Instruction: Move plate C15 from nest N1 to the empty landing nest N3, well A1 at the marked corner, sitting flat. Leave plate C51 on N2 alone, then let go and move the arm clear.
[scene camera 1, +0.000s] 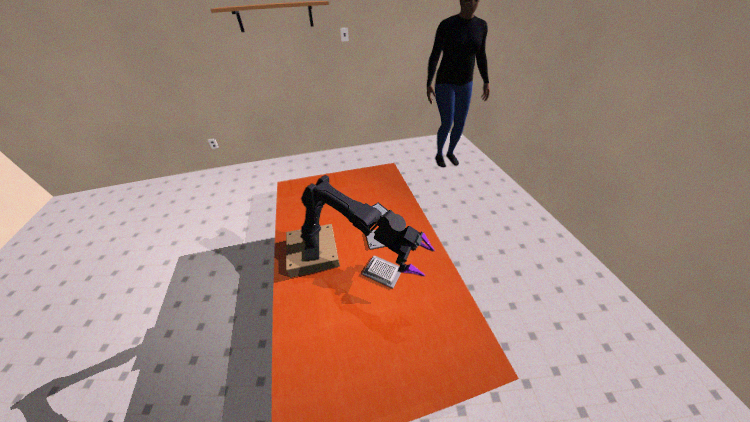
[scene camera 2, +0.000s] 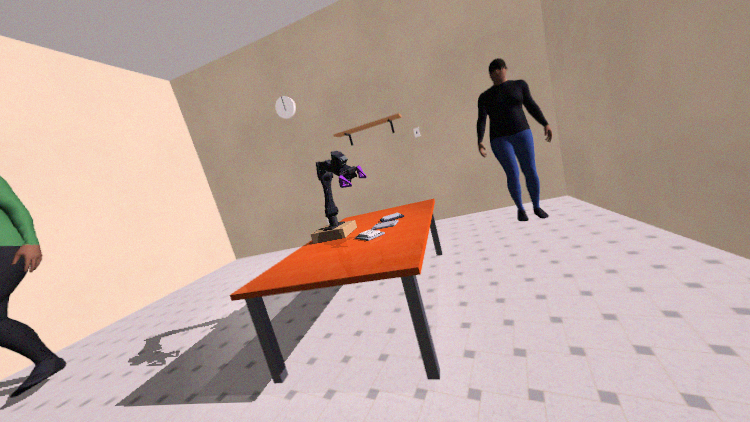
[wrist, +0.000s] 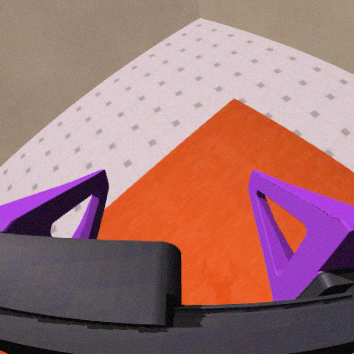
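A white well plate (scene camera 1: 382, 268) (scene camera 2: 370, 233) sits on a grey nest nearest the scene cameras. A middle nest (scene camera 1: 372, 243) (scene camera 2: 386, 224) looks low and without a plate; the arm partly covers it in scene camera 1. A farther nest (scene camera 1: 379, 207) (scene camera 2: 391, 216) seems to bear another plate and is mostly behind the arm in scene camera 1. Labels and the marked corner are too small to read. My gripper (scene camera 1: 429, 262) (scene camera 2: 357, 180) (wrist: 178, 177) is open with its purple fingers wide apart, high above the table, with no plate between them.
The arm stands on a wooden base block (scene camera 1: 327, 245) (scene camera 2: 344, 230) beside the nests on the orange table (scene camera 1: 335, 356) (scene camera 2: 335, 267). A person in black (scene camera 1: 458, 52) (scene camera 2: 506, 110) stands beyond the table. A person in green (scene camera 2: 15, 215) is at the left edge of scene camera 2.
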